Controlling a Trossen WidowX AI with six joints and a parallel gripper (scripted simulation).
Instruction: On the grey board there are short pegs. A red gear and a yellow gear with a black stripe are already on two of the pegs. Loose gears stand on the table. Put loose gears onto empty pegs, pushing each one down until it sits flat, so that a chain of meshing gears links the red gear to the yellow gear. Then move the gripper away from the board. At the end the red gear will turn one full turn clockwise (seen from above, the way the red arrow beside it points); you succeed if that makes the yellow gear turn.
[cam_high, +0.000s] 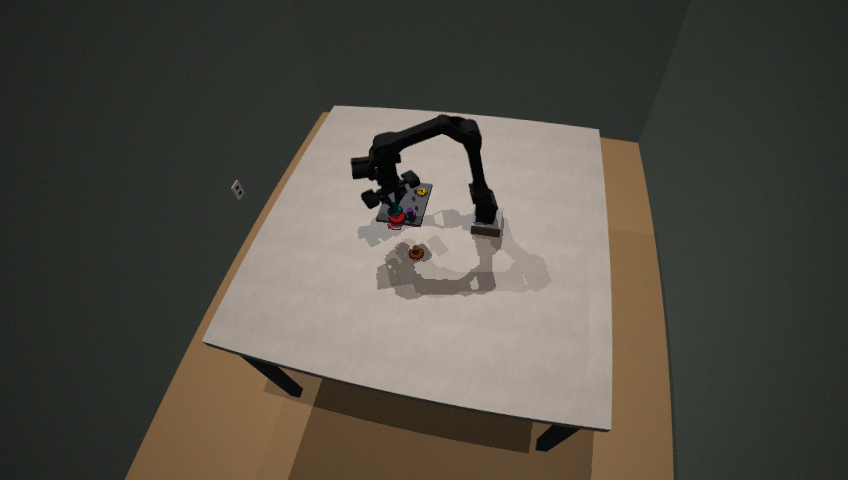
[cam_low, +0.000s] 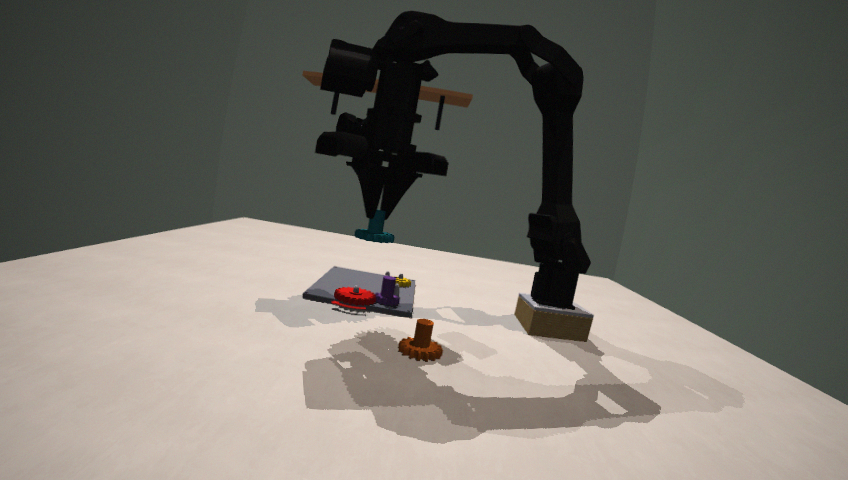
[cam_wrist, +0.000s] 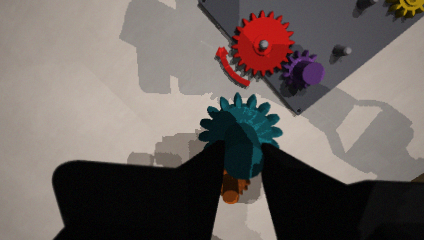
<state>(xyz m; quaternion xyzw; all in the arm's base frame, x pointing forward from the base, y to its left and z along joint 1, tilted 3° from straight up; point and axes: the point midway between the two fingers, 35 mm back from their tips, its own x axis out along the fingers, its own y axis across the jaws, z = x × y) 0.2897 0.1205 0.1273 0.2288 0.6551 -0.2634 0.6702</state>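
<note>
Now: the purple gear 12 cm below my gripper tip, 7 cm to the right of it and 2 cm behind it. Round my gripper tip: red gear (13 cm below, 6 cm to the right, 3 cm ahead); then red arrow (13 cm below, 3 cm ahead, 2 cm to the right); then teal gear (1 cm below).
</note>
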